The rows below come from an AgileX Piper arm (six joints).
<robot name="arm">
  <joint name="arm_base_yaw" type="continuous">
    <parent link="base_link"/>
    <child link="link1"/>
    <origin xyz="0 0 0.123" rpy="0 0 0"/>
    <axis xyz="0 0 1"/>
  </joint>
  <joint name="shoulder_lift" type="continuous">
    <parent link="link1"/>
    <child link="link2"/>
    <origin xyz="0 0 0" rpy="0 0 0"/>
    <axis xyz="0 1 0"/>
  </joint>
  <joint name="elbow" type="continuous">
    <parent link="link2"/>
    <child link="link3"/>
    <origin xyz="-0.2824 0 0.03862" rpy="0 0 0"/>
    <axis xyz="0 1 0"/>
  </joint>
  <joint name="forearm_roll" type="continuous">
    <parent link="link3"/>
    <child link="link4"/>
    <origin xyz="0.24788 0 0.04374" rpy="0 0 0"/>
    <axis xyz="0.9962 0 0.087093"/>
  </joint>
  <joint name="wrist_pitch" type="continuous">
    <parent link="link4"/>
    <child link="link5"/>
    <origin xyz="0 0 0" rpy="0 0 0"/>
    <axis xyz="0 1 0"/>
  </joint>
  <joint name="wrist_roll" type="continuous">
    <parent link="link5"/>
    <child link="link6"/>
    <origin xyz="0.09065 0 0.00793" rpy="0 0 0"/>
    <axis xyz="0.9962 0 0.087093"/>
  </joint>
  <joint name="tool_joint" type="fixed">
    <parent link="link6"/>
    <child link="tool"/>
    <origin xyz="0 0 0" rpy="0 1.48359 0"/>
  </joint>
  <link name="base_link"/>
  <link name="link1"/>
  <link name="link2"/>
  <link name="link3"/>
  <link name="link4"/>
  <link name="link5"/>
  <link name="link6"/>
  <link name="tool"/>
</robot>
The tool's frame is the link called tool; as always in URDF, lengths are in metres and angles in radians. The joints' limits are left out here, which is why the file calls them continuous.
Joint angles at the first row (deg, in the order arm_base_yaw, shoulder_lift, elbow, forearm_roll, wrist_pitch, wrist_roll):
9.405, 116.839, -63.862, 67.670, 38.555, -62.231
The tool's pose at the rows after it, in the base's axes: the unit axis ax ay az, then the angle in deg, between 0 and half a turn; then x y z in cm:
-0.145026 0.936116 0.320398 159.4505 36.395 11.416 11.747
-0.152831 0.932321 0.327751 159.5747 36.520 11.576 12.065
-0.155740 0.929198 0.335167 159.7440 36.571 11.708 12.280
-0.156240 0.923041 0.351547 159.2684 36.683 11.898 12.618
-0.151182 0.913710 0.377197 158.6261 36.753 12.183 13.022
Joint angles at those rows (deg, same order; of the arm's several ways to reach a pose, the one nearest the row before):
9.404, 117.144, -64.004, 67.669, 39.166, -62.231
9.405, 117.143, -64.747, 67.351, 40.493, -62.230
9.405, 117.143, -65.167, 67.490, 41.543, -62.230
9.304, 117.142, -65.522, 69.433, 43.010, -63.510
9.202, 117.142, -65.654, 72.831, 45.015, -65.287

